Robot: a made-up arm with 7 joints.
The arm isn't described. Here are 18 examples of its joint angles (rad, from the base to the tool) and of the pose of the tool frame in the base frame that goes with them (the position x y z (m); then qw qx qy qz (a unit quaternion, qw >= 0)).
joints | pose
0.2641 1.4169 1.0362 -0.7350 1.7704 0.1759 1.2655 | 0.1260 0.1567 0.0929 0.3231 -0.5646 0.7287 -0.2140
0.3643 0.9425 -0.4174 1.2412 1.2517 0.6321 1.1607 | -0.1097 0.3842 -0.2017 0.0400 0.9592 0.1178 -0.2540
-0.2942 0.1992 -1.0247 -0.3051 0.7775 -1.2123 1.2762 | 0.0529 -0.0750 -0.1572 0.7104 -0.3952 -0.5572 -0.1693
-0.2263 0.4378 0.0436 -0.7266 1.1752 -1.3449 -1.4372 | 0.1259 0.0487 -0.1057 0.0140 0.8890 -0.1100 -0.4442
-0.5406 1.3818 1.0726 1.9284 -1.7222 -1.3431 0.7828 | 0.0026 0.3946 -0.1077 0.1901 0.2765 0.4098 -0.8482
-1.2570 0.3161 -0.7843 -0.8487 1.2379 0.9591 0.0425 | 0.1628 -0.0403 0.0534 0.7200 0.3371 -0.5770 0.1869
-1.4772 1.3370 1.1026 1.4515 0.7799 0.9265 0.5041 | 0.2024 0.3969 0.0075 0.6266 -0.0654 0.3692 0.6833
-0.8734 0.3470 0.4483 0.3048 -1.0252 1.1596 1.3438 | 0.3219 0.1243 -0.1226 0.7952 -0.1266 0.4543 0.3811
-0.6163 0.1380 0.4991 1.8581 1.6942 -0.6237 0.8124 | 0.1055 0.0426 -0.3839 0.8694 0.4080 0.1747 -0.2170
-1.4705 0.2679 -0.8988 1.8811 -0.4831 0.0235 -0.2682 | 0.3854 0.1226 -0.1486 0.8930 0.3100 0.3217 -0.0542
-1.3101 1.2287 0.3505 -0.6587 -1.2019 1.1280 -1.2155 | 0.1554 0.1151 0.1529 0.6219 0.3609 -0.0505 -0.6931
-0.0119 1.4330 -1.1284 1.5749 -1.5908 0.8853 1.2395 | -0.0514 0.4375 -0.0534 0.1252 -0.5030 -0.4780 -0.7091
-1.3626 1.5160 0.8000 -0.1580 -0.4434 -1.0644 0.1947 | -0.0101 0.1924 0.1903 0.0350 0.2633 -0.9597 0.0920
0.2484 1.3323 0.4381 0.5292 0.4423 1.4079 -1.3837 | 0.0542 0.4061 -0.0375 0.5577 -0.0237 0.7712 0.3061
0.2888 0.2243 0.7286 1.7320 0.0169 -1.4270 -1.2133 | -0.1719 0.1590 -0.3127 0.9112 -0.0775 0.3608 -0.1830
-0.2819 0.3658 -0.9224 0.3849 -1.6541 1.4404 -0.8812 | 0.0556 0.0055 -0.3074 0.0668 -0.5909 0.6607 -0.4580
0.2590 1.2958 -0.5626 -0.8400 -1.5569 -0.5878 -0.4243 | 0.0908 0.1140 -0.1205 0.8108 -0.4284 0.0569 -0.3948
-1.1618 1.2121 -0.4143 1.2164 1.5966 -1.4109 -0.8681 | 0.2587 0.3113 -0.0688 0.1122 0.6345 0.4221 -0.6377
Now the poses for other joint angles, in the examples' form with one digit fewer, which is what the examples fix.
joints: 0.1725 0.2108 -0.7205 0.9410 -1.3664 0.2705 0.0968
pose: -0.087 0.056 -0.389 0.558 -0.291 0.763 0.148
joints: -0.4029 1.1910 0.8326 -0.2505 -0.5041 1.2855 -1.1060
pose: 0.169 0.290 0.051 0.955 0.063 0.193 -0.218
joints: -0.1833 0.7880 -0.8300 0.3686 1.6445 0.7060 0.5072
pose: 0.142 0.171 -0.288 0.259 0.944 -0.186 -0.082
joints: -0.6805 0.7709 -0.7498 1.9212 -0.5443 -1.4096 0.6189
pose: 0.168 0.312 -0.209 0.838 0.451 -0.127 0.278
